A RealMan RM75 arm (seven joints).
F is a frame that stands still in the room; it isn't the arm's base.
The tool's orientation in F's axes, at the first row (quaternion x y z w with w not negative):
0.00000, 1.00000, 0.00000, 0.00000
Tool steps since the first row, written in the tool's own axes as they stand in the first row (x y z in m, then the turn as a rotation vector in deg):
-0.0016, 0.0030, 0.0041, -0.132, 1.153, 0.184
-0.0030, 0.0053, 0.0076, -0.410, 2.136, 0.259
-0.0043, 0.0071, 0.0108, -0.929, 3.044, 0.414
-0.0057, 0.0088, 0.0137, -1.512, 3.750, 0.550
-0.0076, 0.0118, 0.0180, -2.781, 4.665, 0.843
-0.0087, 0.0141, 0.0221, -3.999, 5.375, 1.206
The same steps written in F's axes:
0.0016, 0.0030, -0.0041, 0.132, 1.153, -0.184
0.0030, 0.0053, -0.0076, 0.410, 2.136, -0.259
0.0043, 0.0071, -0.0108, 0.929, 3.044, -0.414
0.0057, 0.0088, -0.0137, 1.512, 3.750, -0.550
0.0076, 0.0118, -0.0180, 2.781, 4.665, -0.843
0.0087, 0.0141, -0.0221, 3.999, 5.375, -1.206

